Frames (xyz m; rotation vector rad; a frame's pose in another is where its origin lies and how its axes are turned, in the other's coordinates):
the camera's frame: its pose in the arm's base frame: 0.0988 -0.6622 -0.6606 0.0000 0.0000 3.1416
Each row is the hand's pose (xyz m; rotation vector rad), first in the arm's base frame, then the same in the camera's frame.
Working: the arm's base frame: its pose in the camera's frame: 0.0988 -0.6622 0.6606 0.0000 0.0000 3.1416

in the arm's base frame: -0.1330 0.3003 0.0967 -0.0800 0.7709 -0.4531
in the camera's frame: 0.2318 -0.9625 0.7573 -1.0311 -0.1070 2.4930
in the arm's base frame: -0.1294 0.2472 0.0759 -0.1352 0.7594 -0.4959
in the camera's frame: 0.2282 -0.9094 0.7365 -1.0035 -0.1787 2.4550
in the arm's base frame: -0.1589 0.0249 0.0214 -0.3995 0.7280 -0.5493
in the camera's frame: 0.2577 -0.6871 0.6820 -0.9441 -0.5181 2.3757
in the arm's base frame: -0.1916 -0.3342 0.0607 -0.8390 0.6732 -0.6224
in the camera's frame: 0.2904 -0.3280 0.7213 -0.8406 -1.0477 2.1674
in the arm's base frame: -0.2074 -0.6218 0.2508 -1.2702 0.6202 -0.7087
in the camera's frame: 0.3062 -0.0404 0.9114 -0.7333 -1.5018 1.8501
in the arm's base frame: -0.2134 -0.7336 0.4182 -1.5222 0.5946 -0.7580
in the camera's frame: 0.3122 0.0714 1.0788 -0.6767 -1.7324 1.6245
